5 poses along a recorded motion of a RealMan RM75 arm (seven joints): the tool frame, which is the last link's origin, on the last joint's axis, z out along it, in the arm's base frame.
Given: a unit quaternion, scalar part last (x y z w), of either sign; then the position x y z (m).
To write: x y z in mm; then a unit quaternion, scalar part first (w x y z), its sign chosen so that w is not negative. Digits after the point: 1 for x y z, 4 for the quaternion.
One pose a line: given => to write
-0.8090 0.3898 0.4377 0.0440 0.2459 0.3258 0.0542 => 245.9 325.8 54.2 0.0440 -0.8090 0.3898 0.4377
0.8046 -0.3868 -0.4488 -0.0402 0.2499 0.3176 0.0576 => 249.9 317.6 57.6 0.0402 -0.8046 0.3868 0.4488
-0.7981 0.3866 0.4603 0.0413 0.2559 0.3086 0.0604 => 255.9 308.6 60.4 0.0413 -0.7981 0.3866 0.4603
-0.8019 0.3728 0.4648 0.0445 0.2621 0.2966 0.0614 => 262.1 296.6 61.4 0.0445 -0.8019 0.3728 0.4648
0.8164 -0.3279 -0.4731 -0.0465 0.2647 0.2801 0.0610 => 264.7 280.1 61.0 0.0465 -0.8164 0.3279 0.4731
